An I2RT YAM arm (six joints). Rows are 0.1 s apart.
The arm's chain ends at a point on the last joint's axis. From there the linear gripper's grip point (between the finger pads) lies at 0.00 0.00 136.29 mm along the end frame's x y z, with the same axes.
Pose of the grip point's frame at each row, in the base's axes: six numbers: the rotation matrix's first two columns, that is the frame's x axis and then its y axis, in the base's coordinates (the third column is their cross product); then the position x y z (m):
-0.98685 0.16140 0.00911 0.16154 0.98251 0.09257 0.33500 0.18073 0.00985
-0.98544 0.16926 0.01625 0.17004 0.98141 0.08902 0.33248 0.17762 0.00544
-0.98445 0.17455 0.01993 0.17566 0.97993 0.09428 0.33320 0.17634 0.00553
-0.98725 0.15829 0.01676 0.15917 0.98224 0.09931 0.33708 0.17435 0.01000
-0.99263 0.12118 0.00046 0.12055 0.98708 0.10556 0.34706 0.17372 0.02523
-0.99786 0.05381 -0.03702 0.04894 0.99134 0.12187 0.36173 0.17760 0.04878
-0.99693 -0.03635 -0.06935 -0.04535 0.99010 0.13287 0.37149 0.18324 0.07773
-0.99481 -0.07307 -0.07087 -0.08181 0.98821 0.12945 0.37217 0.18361 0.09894
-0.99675 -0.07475 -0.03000 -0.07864 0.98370 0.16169 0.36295 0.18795 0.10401
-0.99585 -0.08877 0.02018 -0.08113 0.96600 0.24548 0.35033 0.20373 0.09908
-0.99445 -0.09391 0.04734 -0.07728 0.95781 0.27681 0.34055 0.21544 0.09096
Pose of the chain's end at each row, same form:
-0.98685 0.16140 0.00911 0.16154 0.98251 0.09257 0.33418 0.16808 0.14555
-0.98544 0.16926 0.01625 0.17004 0.98141 0.08902 0.33260 0.16529 0.14117
-0.98445 0.17455 0.01993 0.17566 0.97993 0.09428 0.33362 0.16321 0.14119
-0.98725 0.15829 0.01676 0.15917 0.98224 0.09931 0.33718 0.16062 0.14560
-0.99263 0.12118 0.00046 0.12055 0.98708 0.10556 0.34538 0.15943 0.16076
-0.99786 0.05381 -0.03702 0.04894 0.99134 0.12187 0.35583 0.16127 0.18396
-0.99693 -0.03635 -0.06935 -0.04535 0.99010 0.13287 0.36279 0.16476 0.21248
-0.99481 -0.07307 -0.07087 -0.08181 0.98821 0.12945 0.36391 0.16527 0.23374
-0.99675 -0.07475 -0.03000 -0.07864 0.98370 0.16169 0.36058 0.16566 0.23844
-0.99585 -0.08877 0.02018 -0.08113 0.96600 0.24548 0.35596 0.17064 0.23117
-0.99445 -0.09391 0.04734 -0.07728 0.95781 0.27681 0.35027 0.17842 0.22176

